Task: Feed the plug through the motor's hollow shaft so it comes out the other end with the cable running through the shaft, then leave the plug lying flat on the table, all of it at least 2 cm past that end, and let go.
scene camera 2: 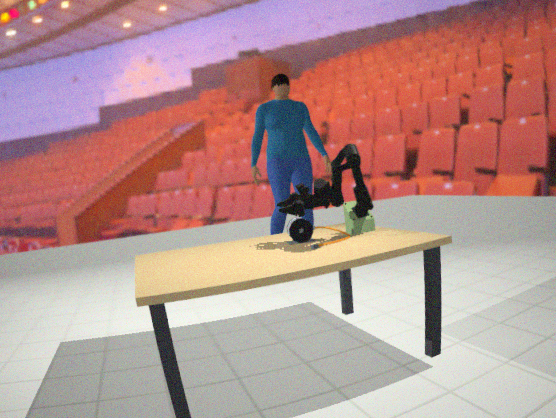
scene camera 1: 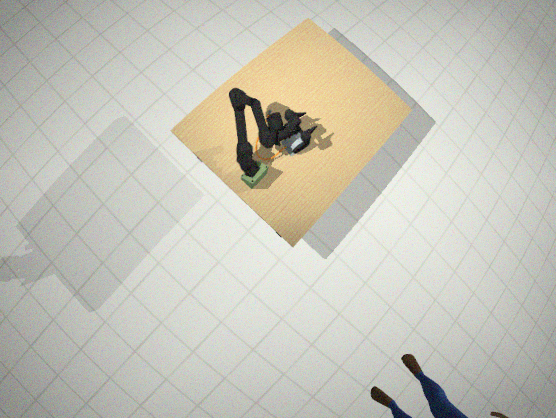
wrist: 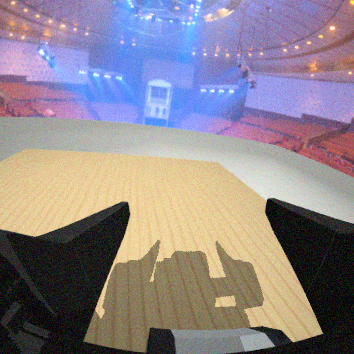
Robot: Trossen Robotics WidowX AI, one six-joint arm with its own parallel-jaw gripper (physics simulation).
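Places are measured from the arm's base along level axes (x ahead, y left, z up), in millimetres.
Where they show: gripper, fingertip midpoint: (scene camera 2: 277, 207) (scene camera 1: 311, 119) (wrist: 197, 207); arm's base at its link origin: (scene camera 2: 360, 211) (scene camera 1: 252, 171).
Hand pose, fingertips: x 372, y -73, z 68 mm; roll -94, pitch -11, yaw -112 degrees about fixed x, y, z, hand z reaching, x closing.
Observation:
Things, the pixels of their top centre, and the offset from my fingertips. Level surfaces: height alone.
- motor at its top centre: (scene camera 2: 299, 218) (scene camera 1: 298, 137) 3 mm left, 93 mm back, 59 mm down
- small blue-grey plug at its top centre: (scene camera 2: 314, 244) 218 mm left, 33 mm back, 147 mm down
- wooden table at its surface level: 161 mm down
The motor (scene camera 1: 296, 143) (scene camera 2: 301, 230) is a black disc with a silver-grey body; it stands on the table, and its top edge shows at the bottom of the wrist view (wrist: 215, 341). An orange cable (scene camera 1: 258, 145) (scene camera 2: 334, 228) curves on the table between the motor and the arm's base. One end reaches the motor's far side in scene camera 2; whether it enters the shaft is hidden. The small blue-grey plug (scene camera 2: 315, 246) lies on the table beside the motor, on the near side. My gripper (scene camera 1: 310, 121) (scene camera 2: 281, 207) (wrist: 197, 207) is open and empty, above the table and over the motor's side.
The arm's green base block (scene camera 1: 255, 176) (scene camera 2: 361, 220) stands near one edge of the wooden table (scene camera 1: 345, 75) (scene camera 2: 200, 265) (wrist: 165, 175). The arm's shadow falls around the motor. A person (scene camera 2: 287, 132) in blue stands on the floor beyond the table.

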